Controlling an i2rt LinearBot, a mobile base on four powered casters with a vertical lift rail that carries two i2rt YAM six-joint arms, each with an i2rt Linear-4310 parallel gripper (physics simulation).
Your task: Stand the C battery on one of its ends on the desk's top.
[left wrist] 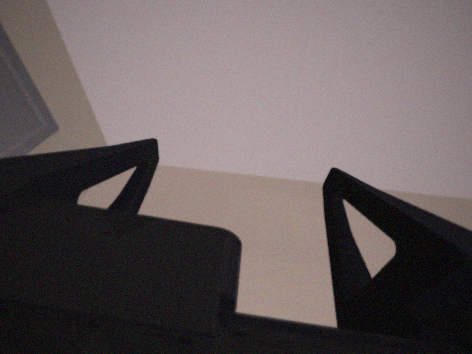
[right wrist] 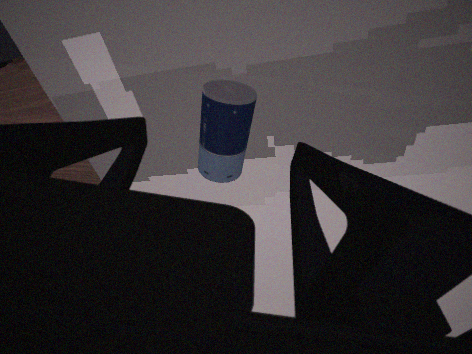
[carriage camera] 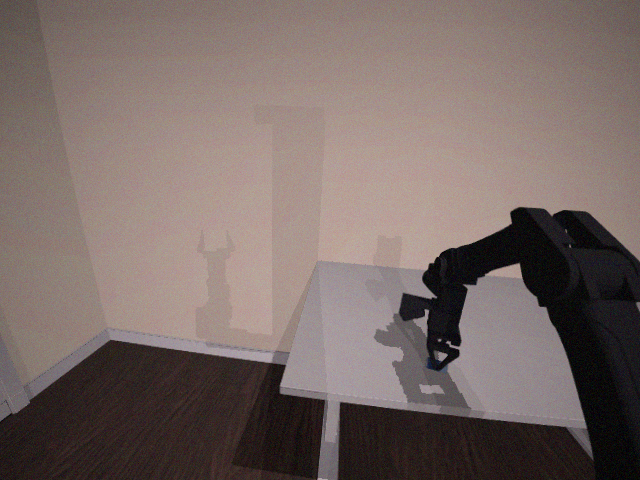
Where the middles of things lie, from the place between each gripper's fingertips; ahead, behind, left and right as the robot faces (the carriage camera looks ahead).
Labels:
I see my right gripper 2 cm above the C battery (right wrist: 227, 109).
My left hand is 390 mm short of the C battery, 640 mm to the left of it and 480 mm above it.

